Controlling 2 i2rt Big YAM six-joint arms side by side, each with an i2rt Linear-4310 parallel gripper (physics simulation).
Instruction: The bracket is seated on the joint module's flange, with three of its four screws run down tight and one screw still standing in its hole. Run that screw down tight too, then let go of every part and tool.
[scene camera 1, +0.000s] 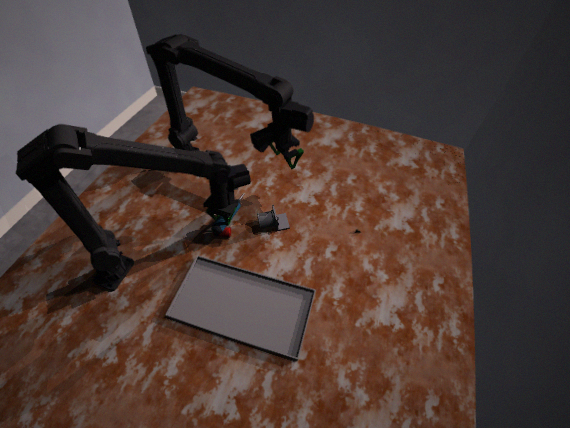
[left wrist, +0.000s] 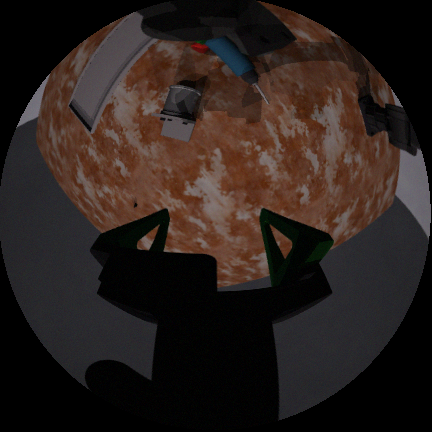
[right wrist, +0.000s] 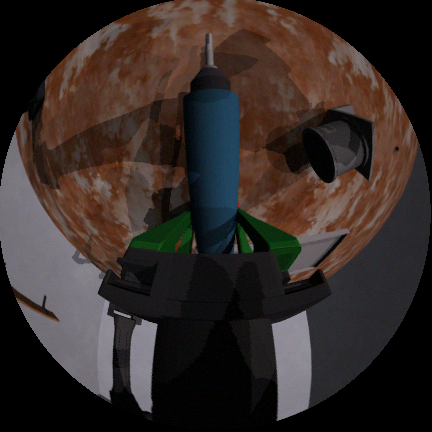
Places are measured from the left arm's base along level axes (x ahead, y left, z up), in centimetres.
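Pixels of known places: left gripper, fingertip midpoint: (scene camera 1: 285, 161) (left wrist: 214, 212); right gripper, fingertip midpoint: (scene camera 1: 223, 222) (right wrist: 214, 212); left arm's base at its link origin: (left wrist: 368, 114); right arm's base at its link origin: (scene camera 1: 115, 272).
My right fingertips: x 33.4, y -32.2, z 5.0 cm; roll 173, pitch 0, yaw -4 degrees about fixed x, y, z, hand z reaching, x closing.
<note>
For each thing: its top centre in the pictures, then the offset to it from my right fingertips. "spot": a spot on its surface instead.
- dark joint module at its top centre: (right wrist: 357, 160) (left wrist: 173, 101) (scene camera 1: 266, 214) dx +14.1, dy +7.2, dz +1.7 cm
- light grey bracket at its top centre: (right wrist: 380, 149) (left wrist: 164, 127) (scene camera 1: 280, 211) dx +18.5, dy +9.7, dz +2.0 cm
- blue screwdriver at a spot on its surface: (right wrist: 212, 150) (left wrist: 233, 52) spot: dx +0.4, dy +6.5, dz +1.5 cm
- red-ended tool at its top centre: (left wrist: 210, 31) (scene camera 1: 216, 229) dx -1.9, dy -2.3, dz -1.6 cm
- shallow grey tray at its top centre: (right wrist: 279, 265) (scene camera 1: 242, 302) dx +16.4, dy -24.4, dz -3.4 cm
- tiny dark object at its top centre: (left wrist: 133, 206) (scene camera 1: 358, 230) dx +47.8, dy +14.4, dz -3.8 cm
The dark joint module (scene camera 1: 266, 220) (left wrist: 183, 101) (right wrist: 334, 150) lies on its side on the table. The light grey bracket (scene camera 1: 283, 221) (left wrist: 178, 129) is at its flange end. The screws are too small to tell apart. My right gripper (scene camera 1: 224, 218) (right wrist: 214, 212) is shut on the blue screwdriver (left wrist: 230, 56) (right wrist: 212, 150), left of the module in the scene view. The driver's thin bit points away from the gripper, and not at the bracket. My left gripper (scene camera 1: 286, 157) (left wrist: 214, 212) is open and empty, above the table behind the module.
A red-ended tool (scene camera 1: 226, 232) (left wrist: 200, 47) lies near the right gripper, mostly hidden. A shallow grey tray (scene camera 1: 240, 310) (left wrist: 110, 60) (right wrist: 316, 248) stands in front of the module in the scene view. A tiny dark object (scene camera 1: 357, 231) (left wrist: 135, 204) (right wrist: 396, 148) lies to the right.
</note>
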